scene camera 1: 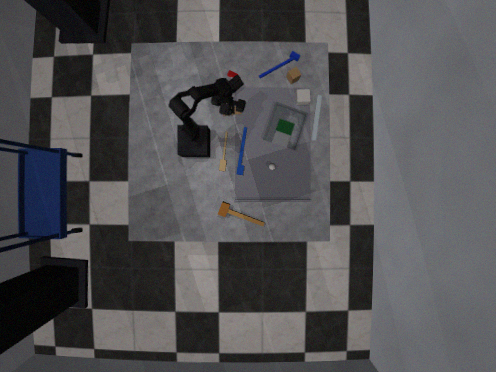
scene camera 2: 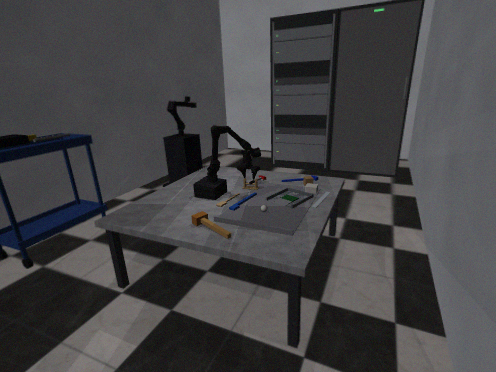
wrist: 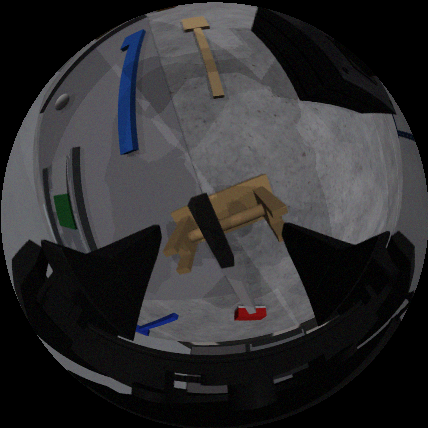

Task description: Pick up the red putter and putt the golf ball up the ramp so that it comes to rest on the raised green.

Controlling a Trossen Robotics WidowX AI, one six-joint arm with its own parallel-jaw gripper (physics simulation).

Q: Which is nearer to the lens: the blue bar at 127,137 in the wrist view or the wooden stick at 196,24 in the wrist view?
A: The blue bar.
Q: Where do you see a wooden stand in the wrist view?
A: At 251,200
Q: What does the wooden stick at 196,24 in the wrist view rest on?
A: The table.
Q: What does the blue bar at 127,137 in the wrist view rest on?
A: A grey ramp mat.
